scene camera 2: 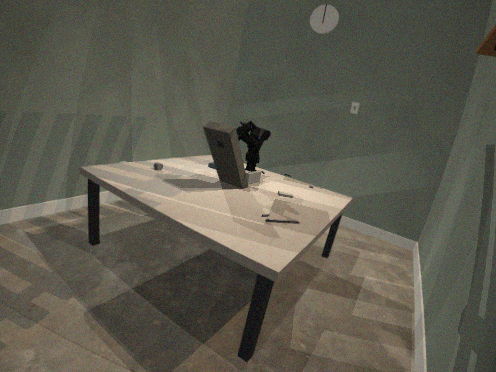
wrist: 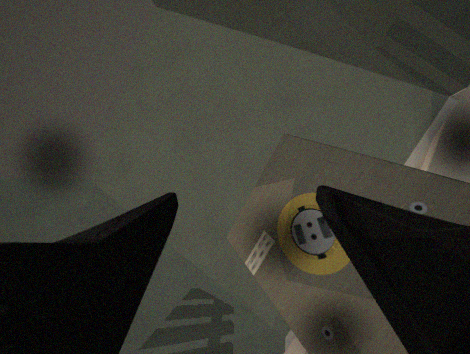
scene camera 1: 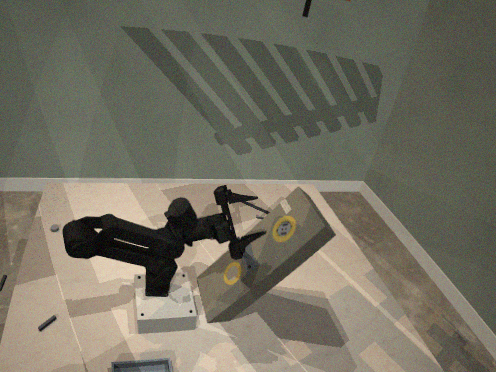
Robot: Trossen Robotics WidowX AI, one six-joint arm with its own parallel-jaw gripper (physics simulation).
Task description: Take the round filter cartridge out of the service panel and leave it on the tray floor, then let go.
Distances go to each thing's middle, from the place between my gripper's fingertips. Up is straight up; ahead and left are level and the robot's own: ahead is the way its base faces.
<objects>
My gripper is now 100 mm short of the round grey filter cartridge [wrist: 310, 231], 20 mm to the right of it and 80 mm above it.
</objects>
